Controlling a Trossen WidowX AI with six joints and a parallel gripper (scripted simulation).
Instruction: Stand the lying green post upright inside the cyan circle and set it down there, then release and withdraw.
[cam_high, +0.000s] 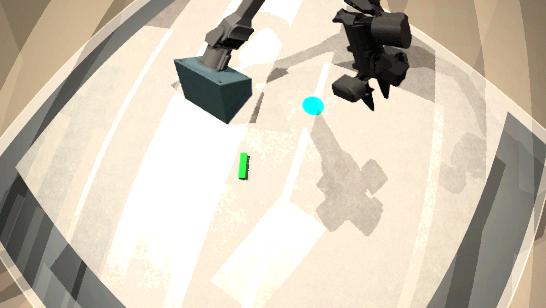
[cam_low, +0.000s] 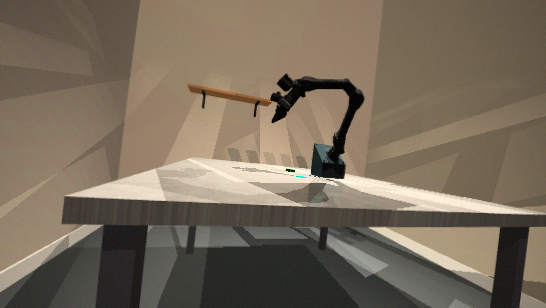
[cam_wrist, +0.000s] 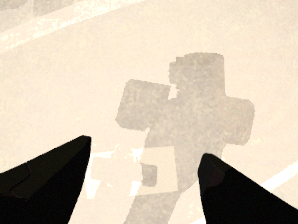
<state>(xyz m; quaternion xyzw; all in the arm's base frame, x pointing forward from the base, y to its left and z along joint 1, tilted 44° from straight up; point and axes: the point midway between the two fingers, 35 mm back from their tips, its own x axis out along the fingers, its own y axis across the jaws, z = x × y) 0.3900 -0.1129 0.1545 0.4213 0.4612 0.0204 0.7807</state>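
Right now my gripper tip is 25 cm above the green post, 24 cm past it and 18 cm to the left of it. Also, from my gripper tip: cyan circle: 25 cm below, 16 cm behind, 7 cm to the left.
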